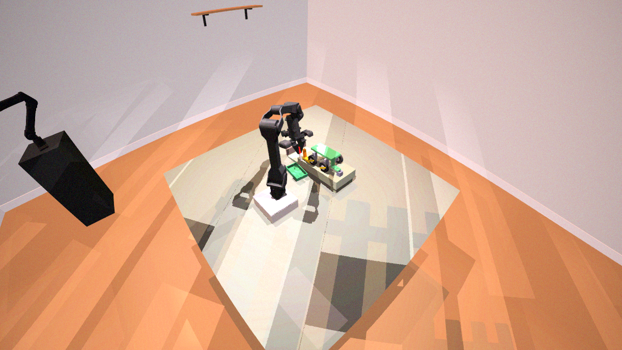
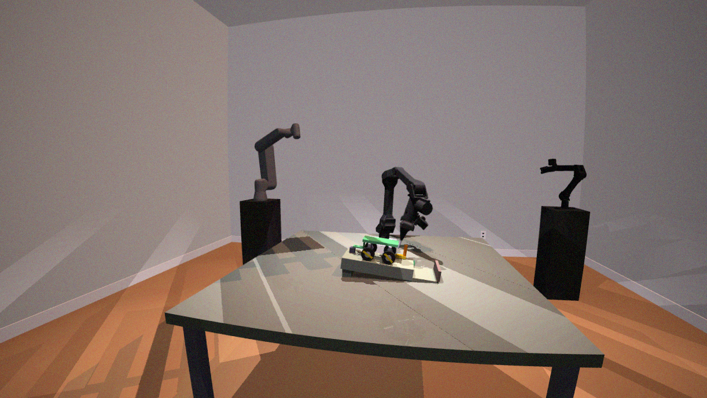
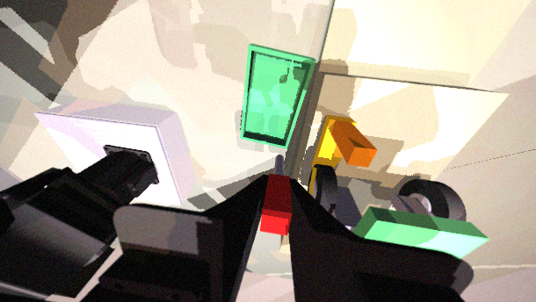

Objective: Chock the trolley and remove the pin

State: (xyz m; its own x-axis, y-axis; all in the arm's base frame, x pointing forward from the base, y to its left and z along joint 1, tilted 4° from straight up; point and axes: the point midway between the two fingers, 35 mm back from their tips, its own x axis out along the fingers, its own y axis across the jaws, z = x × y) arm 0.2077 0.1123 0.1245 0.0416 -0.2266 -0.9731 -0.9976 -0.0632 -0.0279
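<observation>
My gripper tip is now 14 cm above the green tray, 2 cm past it and 1 cm to the right of it. The rest, counted from my gripper tip: red-headed stop pin right at my gripper tip; then trolley 11 cm ahead, 9 cm to the right, 2 cm below; then yellow chock 5 cm below, 5 cm ahead.
</observation>
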